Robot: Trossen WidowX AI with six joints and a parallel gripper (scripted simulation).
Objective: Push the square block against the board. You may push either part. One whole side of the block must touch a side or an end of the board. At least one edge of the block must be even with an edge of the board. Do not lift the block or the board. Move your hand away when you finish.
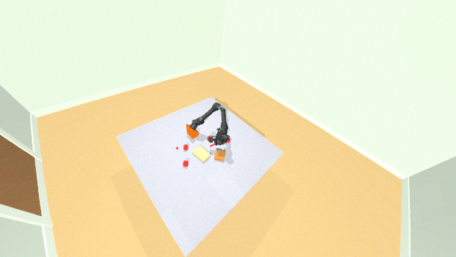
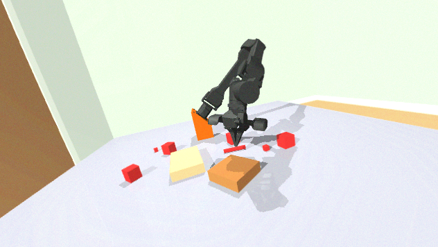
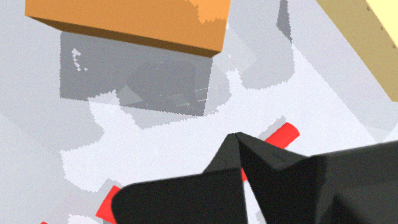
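Right now my gripper tip is 40 mm past the thin red bar and 30 mm above it. From my gripper tip the other things lie so: pale yellow board (180 mm to the right, 20 mm below, 20 mm behind); orange square block (110 mm ahead, 40 mm to the right, 20 mm below).
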